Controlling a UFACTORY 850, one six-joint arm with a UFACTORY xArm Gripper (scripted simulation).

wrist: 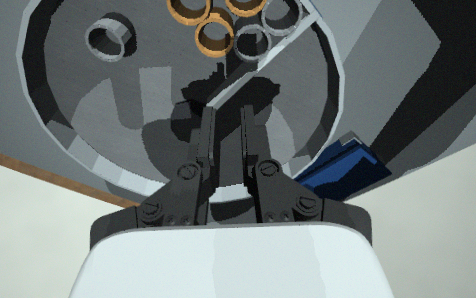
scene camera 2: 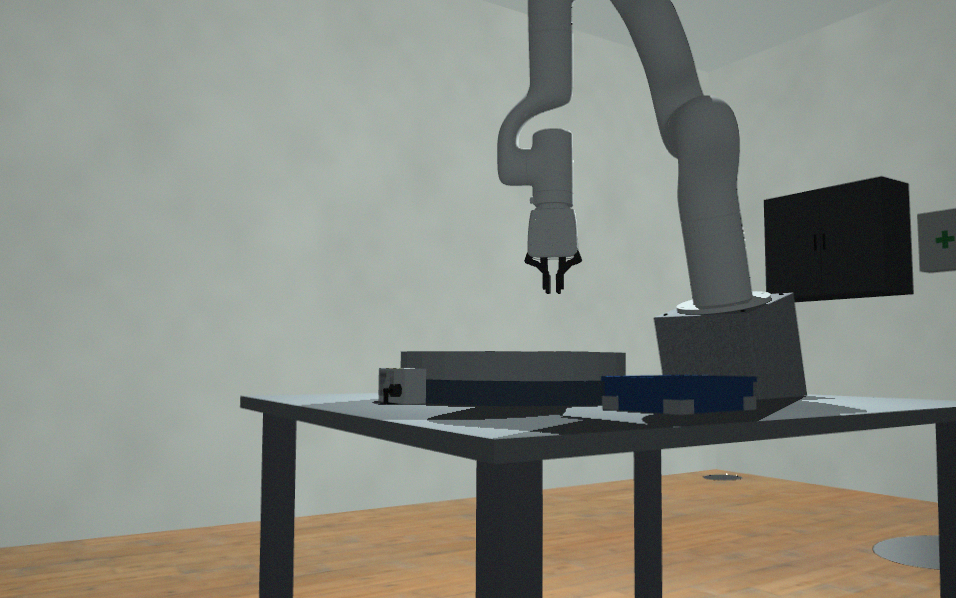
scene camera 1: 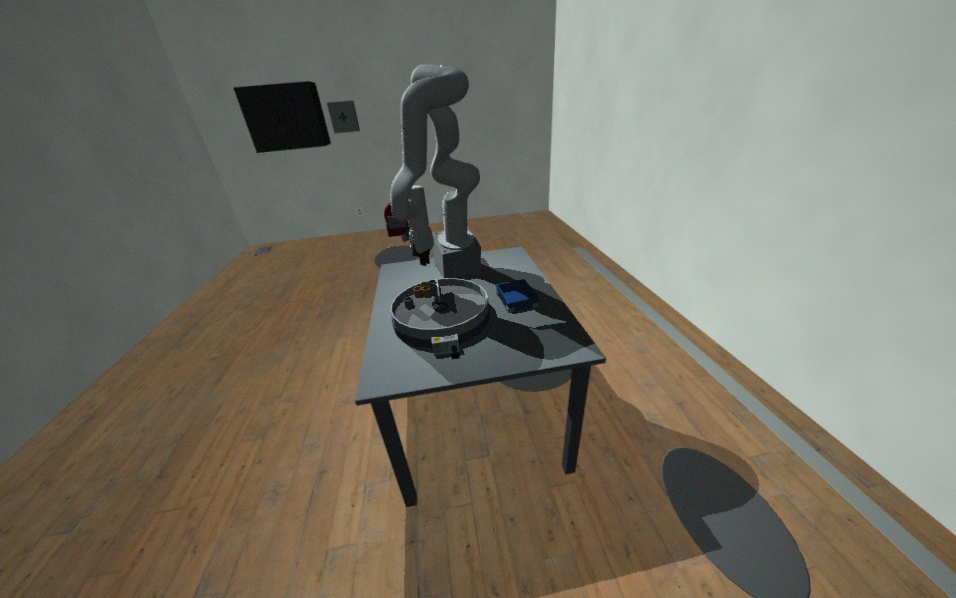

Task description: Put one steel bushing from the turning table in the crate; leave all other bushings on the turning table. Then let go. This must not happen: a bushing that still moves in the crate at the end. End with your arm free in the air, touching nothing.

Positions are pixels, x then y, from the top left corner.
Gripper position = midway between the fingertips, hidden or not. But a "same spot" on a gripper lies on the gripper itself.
Scene:
gripper: wrist 229, 123; scene camera 2; scene camera 1
same spot on gripper: (scene camera 1: 424, 257) = (scene camera 2: 547, 273)

